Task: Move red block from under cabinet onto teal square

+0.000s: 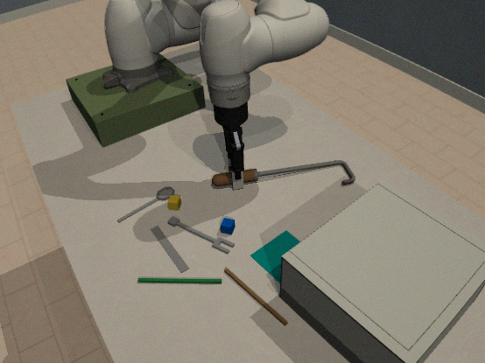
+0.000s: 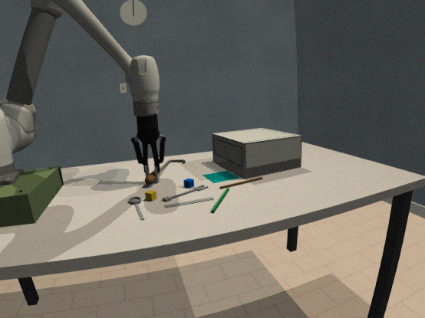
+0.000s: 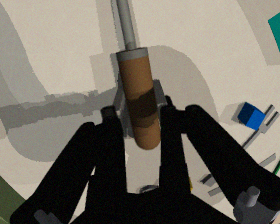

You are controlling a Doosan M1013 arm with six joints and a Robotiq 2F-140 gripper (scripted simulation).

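The teal square is 24 cm ahead of my hand, 9 cm to the right of it and 4 cm below it. Round my hand: blue cube: 12 cm to the right, 9 cm ahead, 3 cm below; then grey forked tool: 18 cm to the right, 6 cm ahead, 3 cm below; then yellow cube: 16 cm to the right, 5 cm behind, 3 cm below.
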